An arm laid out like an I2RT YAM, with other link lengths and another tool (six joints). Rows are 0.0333 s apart.
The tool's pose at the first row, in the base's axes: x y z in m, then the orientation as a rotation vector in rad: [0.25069, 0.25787, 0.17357, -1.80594, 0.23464, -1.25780]
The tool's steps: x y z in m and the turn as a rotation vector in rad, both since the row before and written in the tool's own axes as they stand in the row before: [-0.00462, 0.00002, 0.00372, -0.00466, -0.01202, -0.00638]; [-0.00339, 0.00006, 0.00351, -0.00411, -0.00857, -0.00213]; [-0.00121, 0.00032, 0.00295, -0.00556, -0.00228, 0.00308]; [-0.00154, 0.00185, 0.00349, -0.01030, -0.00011, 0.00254]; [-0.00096, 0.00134, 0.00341, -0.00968, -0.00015, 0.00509]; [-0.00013, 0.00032, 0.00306, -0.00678, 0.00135, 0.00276]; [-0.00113, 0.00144, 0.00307, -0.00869, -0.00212, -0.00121]
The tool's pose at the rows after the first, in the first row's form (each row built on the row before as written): [0.25162, 0.26267, 0.17021, -1.81905, 0.22543, -1.25146]; [0.25292, 0.26658, 0.16760, -1.82827, 0.22150, -1.24530]; [0.25486, 0.26875, 0.16626, -1.83337, 0.22664, -1.24156]; [0.25755, 0.27050, 0.16349, -1.84142, 0.23564, -1.24066]; [0.26029, 0.27215, 0.16146, -1.84810, 0.24650, -1.23789]; [0.26285, 0.27372, 0.16076, -1.85219, 0.25420, -1.23786]; [0.26525, 0.27519, 0.15855, -1.86124, 0.25771, -1.23736]
